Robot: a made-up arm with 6 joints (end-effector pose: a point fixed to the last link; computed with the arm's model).
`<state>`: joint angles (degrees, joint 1 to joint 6).
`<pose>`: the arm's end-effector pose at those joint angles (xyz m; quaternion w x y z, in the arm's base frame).
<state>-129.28 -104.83 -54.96 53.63 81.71 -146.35</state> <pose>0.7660 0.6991 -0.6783 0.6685 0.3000 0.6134 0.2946</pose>
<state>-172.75 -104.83 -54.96 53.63 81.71 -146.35</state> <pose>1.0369 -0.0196 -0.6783 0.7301 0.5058 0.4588 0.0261</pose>
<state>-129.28 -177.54 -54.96 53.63 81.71 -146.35</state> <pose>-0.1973 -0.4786 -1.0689 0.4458 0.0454 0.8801 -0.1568</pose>
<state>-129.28 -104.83 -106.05 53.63 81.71 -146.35</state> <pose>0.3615 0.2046 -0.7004 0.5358 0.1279 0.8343 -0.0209</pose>
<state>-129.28 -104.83 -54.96 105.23 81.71 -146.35</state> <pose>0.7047 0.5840 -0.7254 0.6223 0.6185 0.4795 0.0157</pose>
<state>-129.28 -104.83 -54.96 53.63 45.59 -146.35</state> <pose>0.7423 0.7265 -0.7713 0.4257 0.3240 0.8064 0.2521</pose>
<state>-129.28 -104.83 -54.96 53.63 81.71 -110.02</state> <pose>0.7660 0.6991 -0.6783 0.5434 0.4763 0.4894 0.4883</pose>
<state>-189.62 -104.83 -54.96 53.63 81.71 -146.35</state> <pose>0.9866 -0.3196 -0.6783 0.7260 0.5676 0.3796 -0.0813</pose>
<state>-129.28 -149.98 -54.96 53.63 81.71 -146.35</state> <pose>0.1982 0.0050 -1.1586 0.5573 0.1499 0.8165 0.0168</pose>
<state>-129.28 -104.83 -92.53 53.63 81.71 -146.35</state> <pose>0.4672 0.3339 -0.7509 0.5826 0.1774 0.7905 0.0648</pose>
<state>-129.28 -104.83 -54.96 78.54 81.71 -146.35</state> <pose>0.7502 0.6358 -0.7000 0.6629 0.4656 0.5630 0.1640</pose>
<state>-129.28 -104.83 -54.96 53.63 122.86 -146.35</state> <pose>0.7183 0.6715 -0.5794 0.8638 0.2368 0.3214 0.3075</pose>
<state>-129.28 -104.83 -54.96 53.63 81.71 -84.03</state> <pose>0.7660 0.6991 -0.6783 0.4196 0.5741 0.3697 0.5980</pose>
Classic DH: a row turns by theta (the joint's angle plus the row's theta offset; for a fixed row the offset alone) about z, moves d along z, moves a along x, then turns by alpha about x. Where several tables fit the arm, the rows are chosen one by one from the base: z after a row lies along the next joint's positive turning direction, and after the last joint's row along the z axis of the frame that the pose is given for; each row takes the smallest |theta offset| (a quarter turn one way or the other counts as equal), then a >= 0, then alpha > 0; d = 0 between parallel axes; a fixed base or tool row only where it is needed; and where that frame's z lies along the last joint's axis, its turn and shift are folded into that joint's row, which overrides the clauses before.
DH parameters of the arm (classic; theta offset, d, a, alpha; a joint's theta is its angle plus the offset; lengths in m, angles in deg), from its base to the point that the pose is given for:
joint 1: 0 0.16 0 -90
joint 2: -90 0 0.707 0
joint 3: 90 0.022 0 90
joint 4: 0 0.712 0 -90
joint 5: 0 0 0 90
joint 6: 0 0.161 0 0

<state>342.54 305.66 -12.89 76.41 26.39 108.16</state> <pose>-1.2674 0.4946 0.9191 0.2164 -0.4499 0.2758 0.8214</pose>
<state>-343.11 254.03 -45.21 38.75 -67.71 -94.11</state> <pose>-0.8889 -0.3443 -0.7678 0.0909 -0.6080 0.6859 -0.3894</pose>
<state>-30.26 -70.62 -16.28 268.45 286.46 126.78</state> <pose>-1.1404 0.8695 0.4397 0.6100 -0.6570 -0.2185 -0.3854</pose>
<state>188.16 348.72 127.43 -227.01 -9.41 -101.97</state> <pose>-0.6287 -0.0929 0.4534 0.1128 0.8518 -0.2046 -0.4689</pose>
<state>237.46 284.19 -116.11 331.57 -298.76 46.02</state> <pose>0.3082 0.5671 -0.4648 0.4082 -0.8569 -0.2840 -0.1355</pose>
